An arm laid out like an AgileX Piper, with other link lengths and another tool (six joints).
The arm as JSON. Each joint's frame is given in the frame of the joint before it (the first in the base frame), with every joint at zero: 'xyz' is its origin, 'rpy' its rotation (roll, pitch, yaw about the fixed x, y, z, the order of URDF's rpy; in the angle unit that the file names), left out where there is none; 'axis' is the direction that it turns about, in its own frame. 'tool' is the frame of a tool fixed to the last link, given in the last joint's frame.
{
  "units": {
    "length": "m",
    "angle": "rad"
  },
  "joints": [
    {
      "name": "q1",
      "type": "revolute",
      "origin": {
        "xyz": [
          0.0,
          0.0,
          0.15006
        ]
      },
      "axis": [
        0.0,
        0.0,
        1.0
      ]
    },
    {
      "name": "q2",
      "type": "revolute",
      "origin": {
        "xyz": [
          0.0,
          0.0,
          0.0
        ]
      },
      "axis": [
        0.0,
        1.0,
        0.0
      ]
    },
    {
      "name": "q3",
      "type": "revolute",
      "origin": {
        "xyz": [
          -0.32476,
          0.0,
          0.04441
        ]
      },
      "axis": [
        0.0,
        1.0,
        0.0
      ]
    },
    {
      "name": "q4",
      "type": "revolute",
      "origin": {
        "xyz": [
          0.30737,
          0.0,
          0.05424
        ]
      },
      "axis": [
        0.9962,
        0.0,
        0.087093
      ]
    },
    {
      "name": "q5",
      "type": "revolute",
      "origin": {
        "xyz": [
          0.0,
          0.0,
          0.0
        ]
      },
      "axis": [
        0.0,
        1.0,
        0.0
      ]
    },
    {
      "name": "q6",
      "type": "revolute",
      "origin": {
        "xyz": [
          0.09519,
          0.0,
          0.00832
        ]
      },
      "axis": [
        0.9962,
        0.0,
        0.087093
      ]
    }
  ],
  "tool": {
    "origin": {
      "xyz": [
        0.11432,
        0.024,
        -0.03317
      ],
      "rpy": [
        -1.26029,
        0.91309,
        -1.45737
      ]
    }
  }
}
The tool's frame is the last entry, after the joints.
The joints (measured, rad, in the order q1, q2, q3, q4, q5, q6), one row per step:
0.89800, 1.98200, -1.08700, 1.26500, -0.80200, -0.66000
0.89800, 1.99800, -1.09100, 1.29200, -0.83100, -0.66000
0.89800, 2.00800, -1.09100, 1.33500, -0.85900, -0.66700
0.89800, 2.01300, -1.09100, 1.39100, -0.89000, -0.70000
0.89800, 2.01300, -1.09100, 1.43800, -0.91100, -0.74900
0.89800, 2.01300, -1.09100, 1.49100, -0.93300, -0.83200
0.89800, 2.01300, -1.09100, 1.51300, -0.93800, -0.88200
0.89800, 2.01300, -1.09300, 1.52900, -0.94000, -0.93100
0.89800, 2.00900, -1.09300, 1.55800, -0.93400, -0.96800
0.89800, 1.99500, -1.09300, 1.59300, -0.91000, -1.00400
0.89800, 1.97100, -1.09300, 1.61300, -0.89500, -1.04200
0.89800, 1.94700, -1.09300, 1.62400, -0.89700, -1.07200
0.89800, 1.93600, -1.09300, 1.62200, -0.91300, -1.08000
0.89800, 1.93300, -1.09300, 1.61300, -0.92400, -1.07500
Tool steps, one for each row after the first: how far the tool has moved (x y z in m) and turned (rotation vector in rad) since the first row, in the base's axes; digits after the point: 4 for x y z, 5 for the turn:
0.0026, -0.0057, -0.0059, -0.00387, 0.00098, -0.03870
0.0035, -0.0140, -0.0117, -0.00701, 0.01000, -0.08613
0.0033, -0.0249, -0.0163, -0.02735, 0.02165, -0.13587
0.0019, -0.0340, -0.0193, -0.06052, 0.03465, -0.16623
-0.0010, -0.0452, -0.0236, -0.12382, 0.05439, -0.18804
-0.0030, -0.0498, -0.0261, -0.16317, 0.06703, -0.18765
-0.0044, -0.0529, -0.0277, -0.20110, 0.07719, -0.18089
-0.0075, -0.0553, -0.0297, -0.21803, 0.09881, -0.18096
-0.0120, -0.0542, -0.0290, -0.21587, 0.12828, -0.17074
-0.0144, -0.0532, -0.0210, -0.21617, 0.13720, -0.15598
-0.0149, -0.0545, -0.0104, -0.21948, 0.13133, -0.15198
-0.0136, -0.0573, -0.0034, -0.22471, 0.11685, -0.16055
-0.0120, -0.0585, 0.0000, -0.22579, 0.10380, -0.16622

